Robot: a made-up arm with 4 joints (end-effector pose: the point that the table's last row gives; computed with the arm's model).
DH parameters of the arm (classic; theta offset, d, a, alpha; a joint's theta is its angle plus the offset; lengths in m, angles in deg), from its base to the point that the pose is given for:
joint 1: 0 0.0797 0.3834 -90
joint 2: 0 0.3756 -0.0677 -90
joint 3: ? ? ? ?
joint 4: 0 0.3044 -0.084 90
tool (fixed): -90 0.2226 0 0
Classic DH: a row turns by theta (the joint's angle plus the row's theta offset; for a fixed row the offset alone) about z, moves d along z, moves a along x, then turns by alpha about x.
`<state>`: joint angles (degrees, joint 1 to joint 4).
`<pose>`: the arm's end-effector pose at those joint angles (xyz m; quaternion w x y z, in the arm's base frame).
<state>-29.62 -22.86 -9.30 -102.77</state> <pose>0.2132 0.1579 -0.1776 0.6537 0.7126 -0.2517 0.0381</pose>
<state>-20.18 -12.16 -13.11 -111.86</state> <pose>0.1551 0.2056 -0.1500 0.5811 0.8051 -0.1076 0.0497</pose>
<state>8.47 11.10 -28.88 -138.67</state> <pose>-0.0387 0.2516 -0.0704 0.3167 0.8883 0.3318 0.0234</pose>
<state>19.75 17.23 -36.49 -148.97</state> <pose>-0.1078 0.2286 -0.0376 0.2122 0.8461 0.4887 -0.0181</pose>
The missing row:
joint 3: -90 -0.0013 0.1136 90
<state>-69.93 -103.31 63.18 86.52</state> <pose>0.8396 0.0229 0.1446 0.1481 -0.2028 -0.1801 -0.9511</pose>
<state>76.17 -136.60 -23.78 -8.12</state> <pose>-0.1274 0.5365 -0.3104 0.2082 0.4260 -0.8116 0.3415</pose>
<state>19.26 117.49 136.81 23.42</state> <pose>0.2950 0.6251 -0.2433 0.0936 -0.8735 0.2636 -0.3985</pose>
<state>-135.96 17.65 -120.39 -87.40</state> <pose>-0.2673 -0.4949 -0.0450 0.6245 0.7636 -0.1610 -0.0313</pose>
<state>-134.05 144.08 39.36 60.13</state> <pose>0.1377 -0.9699 0.0091 0.3658 0.5966 0.7121 0.0565</pose>
